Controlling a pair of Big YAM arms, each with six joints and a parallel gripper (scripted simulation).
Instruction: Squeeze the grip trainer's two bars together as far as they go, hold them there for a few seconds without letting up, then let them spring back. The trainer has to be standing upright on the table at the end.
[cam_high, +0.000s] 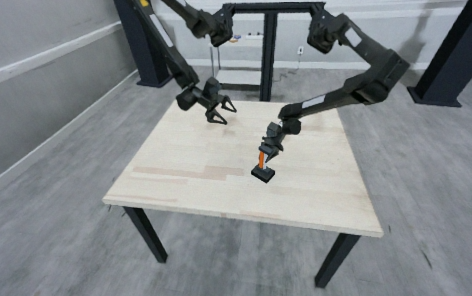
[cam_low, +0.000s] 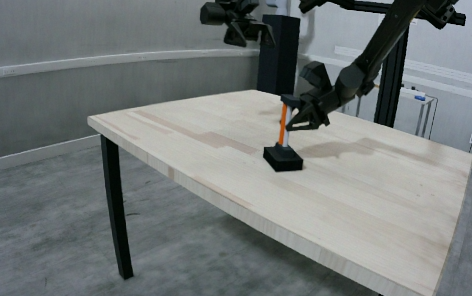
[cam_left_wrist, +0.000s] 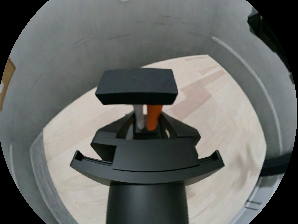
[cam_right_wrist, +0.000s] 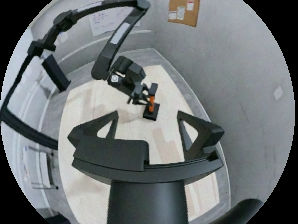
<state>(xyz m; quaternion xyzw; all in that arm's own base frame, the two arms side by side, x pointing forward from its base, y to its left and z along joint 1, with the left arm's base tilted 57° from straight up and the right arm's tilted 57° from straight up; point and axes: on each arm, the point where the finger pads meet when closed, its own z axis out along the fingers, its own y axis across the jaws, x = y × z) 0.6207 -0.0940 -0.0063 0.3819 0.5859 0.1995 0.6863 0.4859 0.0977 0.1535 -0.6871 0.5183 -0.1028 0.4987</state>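
Note:
My left hand is 1 cm to the right of the grip trainer and 1 cm above it. Also, from my left hand: white bar: 1 cm to the left.

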